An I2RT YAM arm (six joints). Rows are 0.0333 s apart.
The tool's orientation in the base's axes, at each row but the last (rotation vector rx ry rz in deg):
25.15, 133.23, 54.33
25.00, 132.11, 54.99
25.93, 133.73, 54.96
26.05, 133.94, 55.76
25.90, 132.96, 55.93
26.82, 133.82, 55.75
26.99, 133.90, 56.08
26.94, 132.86, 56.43
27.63, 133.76, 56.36
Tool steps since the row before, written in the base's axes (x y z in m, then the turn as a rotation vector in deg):
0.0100, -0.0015, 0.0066, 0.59, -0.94, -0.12
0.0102, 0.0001, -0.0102, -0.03, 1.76, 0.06
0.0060, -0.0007, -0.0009, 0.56, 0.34, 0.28
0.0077, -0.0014, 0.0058, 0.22, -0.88, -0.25
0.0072, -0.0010, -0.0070, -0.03, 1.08, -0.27
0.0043, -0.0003, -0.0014, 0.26, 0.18, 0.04
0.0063, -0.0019, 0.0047, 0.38, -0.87, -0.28
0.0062, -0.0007, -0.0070, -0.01, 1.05, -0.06
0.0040, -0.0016, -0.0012, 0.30, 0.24, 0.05
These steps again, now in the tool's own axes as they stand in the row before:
-0.0111, 0.0045, 0.0017, -0.88, -0.69, -0.05
-0.0037, -0.0066, 0.0123, 0.88, 1.25, 0.88
-0.0047, -0.0006, 0.0039, -0.37, 0.49, 0.36
-0.0089, 0.0040, 0.0006, -0.52, -0.76, -0.19
-0.0035, -0.0052, 0.0079, 0.67, 0.53, 0.72
-0.0030, -0.0008, 0.0033, -0.13, 0.18, 0.23
-0.0076, 0.0028, 0.0001, -0.64, -0.75, -0.07
-0.0026, -0.0051, 0.0075, 0.57, 0.65, 0.59
-0.0035, -0.0015, 0.0023, -0.13, 0.23, 0.28

